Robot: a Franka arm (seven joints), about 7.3 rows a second.
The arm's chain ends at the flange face. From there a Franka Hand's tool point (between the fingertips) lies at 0.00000 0.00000 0.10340 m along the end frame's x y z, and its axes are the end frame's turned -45 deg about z.
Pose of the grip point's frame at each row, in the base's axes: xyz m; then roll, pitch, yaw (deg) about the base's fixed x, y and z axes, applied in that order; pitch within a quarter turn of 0, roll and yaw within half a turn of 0:
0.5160 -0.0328 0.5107 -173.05 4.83 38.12
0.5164 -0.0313 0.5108 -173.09 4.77 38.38
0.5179 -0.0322 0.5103 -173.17 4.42 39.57
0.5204 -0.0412 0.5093 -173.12 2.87 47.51
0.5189 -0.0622 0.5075 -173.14 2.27 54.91
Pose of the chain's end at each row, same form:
0.5305 -0.0373 0.6130 -178.51 8.33 -7.07
0.5308 -0.0358 0.6131 -178.50 8.25 -6.80
0.5318 -0.0366 0.6127 -178.30 7.95 -5.58
0.5330 -0.0458 0.6118 -177.16 6.89 2.51
0.5313 -0.0660 0.6101 -176.75 6.45 9.96

